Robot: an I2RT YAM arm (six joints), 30 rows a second.
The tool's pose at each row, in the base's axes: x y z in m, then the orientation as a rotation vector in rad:
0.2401, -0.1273, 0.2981, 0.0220, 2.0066, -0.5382
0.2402, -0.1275, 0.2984, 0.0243, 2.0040, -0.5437
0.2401, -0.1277, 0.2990, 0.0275, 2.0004, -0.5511
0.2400, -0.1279, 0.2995, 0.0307, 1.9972, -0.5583
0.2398, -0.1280, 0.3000, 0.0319, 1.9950, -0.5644
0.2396, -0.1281, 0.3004, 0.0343, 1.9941, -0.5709
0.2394, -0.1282, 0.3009, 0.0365, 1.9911, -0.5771
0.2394, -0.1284, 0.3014, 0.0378, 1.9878, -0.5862
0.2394, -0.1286, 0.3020, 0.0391, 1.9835, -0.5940
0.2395, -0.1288, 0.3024, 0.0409, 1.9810, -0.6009
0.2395, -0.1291, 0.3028, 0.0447, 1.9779, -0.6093
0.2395, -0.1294, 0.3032, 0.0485, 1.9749, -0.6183
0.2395, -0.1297, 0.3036, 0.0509, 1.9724, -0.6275
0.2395, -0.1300, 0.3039, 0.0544, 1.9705, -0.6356
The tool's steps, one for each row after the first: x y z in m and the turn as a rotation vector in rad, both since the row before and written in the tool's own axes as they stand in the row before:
-0.0003, -0.0003, 0.0000, 0.0052, -0.0013, -0.0005
-0.0004, -0.0004, -0.0002, 0.0071, -0.0018, -0.0007
-0.0003, -0.0004, -0.0002, 0.0069, -0.0014, -0.0006
-0.0003, -0.0003, -0.0003, 0.0051, -0.0010, -0.0017
-0.0002, -0.0003, -0.0003, 0.0057, 0.0005, -0.0012
-0.0003, -0.0003, -0.0003, 0.0058, -0.0015, -0.0009
-0.0004, -0.0004, -0.0001, 0.0074, -0.0016, -0.0028
-0.0005, -0.0004, -0.0001, 0.0067, -0.0027, -0.0020
-0.0003, -0.0003, 0.0000, 0.0060, -0.0010, -0.0016
-0.0003, -0.0004, 0.0000, 0.0080, -0.0009, -0.0008
-0.0003, -0.0004, 0.0000, 0.0084, -0.0007, -0.0012
-0.0003, -0.0004, 0.0000, 0.0078, -0.0005, -0.0023
-0.0002, -0.0004, 0.0000, 0.0074, 0.0002, -0.0011

